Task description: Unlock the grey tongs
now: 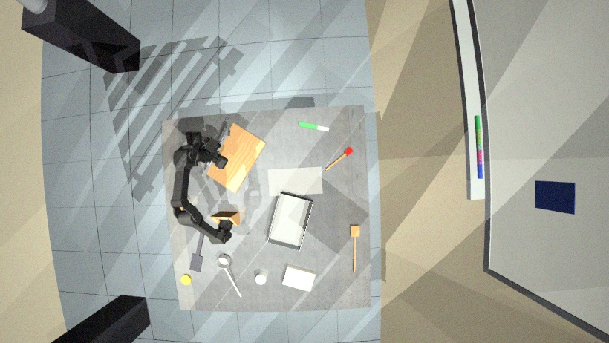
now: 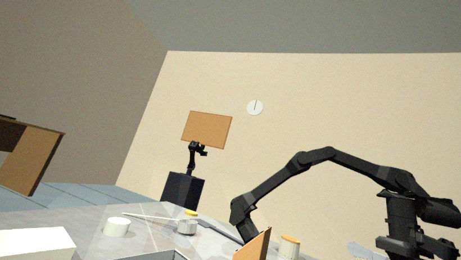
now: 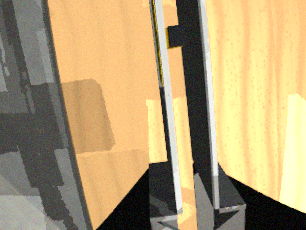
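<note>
Now: the wooden board 11 cm below my gripper tip, 4 cm ahead of it and 1 cm to the right of it. Also, from my gripper tip: white box 78 cm to the right, 41 cm ahead, 10 cm below; roasting tin 40 cm to the right, 37 cm ahead, 9 cm below; dark spatula 61 cm to the right, 24 cm behind, 11 cm below.
</note>
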